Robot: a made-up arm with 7 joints. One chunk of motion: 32 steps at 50 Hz.
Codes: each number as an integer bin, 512 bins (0 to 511) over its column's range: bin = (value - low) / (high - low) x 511, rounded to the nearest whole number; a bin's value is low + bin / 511 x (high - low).
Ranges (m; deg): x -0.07..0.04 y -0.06..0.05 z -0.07..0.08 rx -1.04..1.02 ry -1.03..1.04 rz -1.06..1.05
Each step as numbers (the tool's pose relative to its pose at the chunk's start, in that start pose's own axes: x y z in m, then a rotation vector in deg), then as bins.
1 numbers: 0.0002 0.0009 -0.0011 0.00 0.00 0.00
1 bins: 326 283 235 258 254 257
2 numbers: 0.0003 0.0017 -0.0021 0.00 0.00 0.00
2 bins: 327 287 231 258 254 257
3 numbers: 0.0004 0.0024 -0.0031 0.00 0.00 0.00
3 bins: 327 290 228 258 254 257
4 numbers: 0.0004 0.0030 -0.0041 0.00 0.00 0.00
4 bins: 327 293 224 258 254 257
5 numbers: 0.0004 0.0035 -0.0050 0.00 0.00 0.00
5 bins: 327 295 221 258 254 257
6 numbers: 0.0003 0.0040 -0.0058 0.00 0.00 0.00
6 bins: 327 297 219 258 254 257
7 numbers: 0.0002 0.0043 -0.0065 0.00 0.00 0.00
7 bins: 326 299 216 258 254 257
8 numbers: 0.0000 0.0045 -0.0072 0.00 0.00 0.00
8 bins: 325 300 214 258 254 257
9 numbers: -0.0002 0.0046 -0.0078 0.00 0.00 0.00
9 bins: 324 300 212 258 254 257
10 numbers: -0.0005 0.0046 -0.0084 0.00 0.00 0.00
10 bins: 323 300 210 258 254 257
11 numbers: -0.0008 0.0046 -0.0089 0.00 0.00 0.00
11 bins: 321 300 208 258 254 257
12 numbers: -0.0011 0.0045 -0.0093 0.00 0.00 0.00
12 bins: 320 300 207 258 254 257
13 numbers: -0.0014 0.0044 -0.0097 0.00 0.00 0.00
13 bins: 319 299 205 258 254 257
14 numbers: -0.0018 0.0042 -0.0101 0.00 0.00 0.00
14 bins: 317 298 204 258 254 257
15 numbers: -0.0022 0.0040 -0.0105 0.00 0.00 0.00
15 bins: 315 297 203 258 254 257
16 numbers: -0.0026 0.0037 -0.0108 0.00 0.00 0.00
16 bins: 313 296 202 258 254 257
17 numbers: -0.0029 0.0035 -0.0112 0.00 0.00 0.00
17 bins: 312 295 200 258 254 257
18 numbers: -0.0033 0.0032 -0.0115 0.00 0.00 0.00
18 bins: 310 294 199 258 254 257
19 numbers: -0.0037 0.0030 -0.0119 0.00 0.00 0.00
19 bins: 308 293 198 258 254 257
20 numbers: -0.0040 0.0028 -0.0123 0.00 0.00 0.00
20 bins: 307 292 197 258 254 257
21 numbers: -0.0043 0.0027 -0.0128 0.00 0.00 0.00
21 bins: 305 291 195 258 254 257
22 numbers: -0.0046 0.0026 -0.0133 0.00 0.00 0.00
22 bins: 304 291 193 258 254 257
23 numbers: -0.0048 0.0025 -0.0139 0.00 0.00 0.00
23 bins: 303 290 191 258 254 257
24 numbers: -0.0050 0.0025 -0.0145 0.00 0.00 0.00
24 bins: 302 290 189 258 254 257
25 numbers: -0.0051 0.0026 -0.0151 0.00 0.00 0.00
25 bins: 301 291 187 258 254 257
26 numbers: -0.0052 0.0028 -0.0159 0.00 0.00 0.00
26 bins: 301 292 184 258 254 257
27 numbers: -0.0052 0.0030 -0.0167 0.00 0.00 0.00
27 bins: 301 293 182 258 254 257
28 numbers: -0.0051 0.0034 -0.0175 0.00 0.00 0.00
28 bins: 301 295 179 258 254 257
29 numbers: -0.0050 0.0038 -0.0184 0.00 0.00 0.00
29 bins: 302 296 176 258 254 257
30 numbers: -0.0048 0.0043 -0.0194 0.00 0.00 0.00
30 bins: 303 299 172 258 254 257
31 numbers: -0.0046 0.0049 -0.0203 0.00 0.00 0.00
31 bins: 304 301 169 258 254 257
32 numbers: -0.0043 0.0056 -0.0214 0.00 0.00 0.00
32 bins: 305 305 166 258 254 257
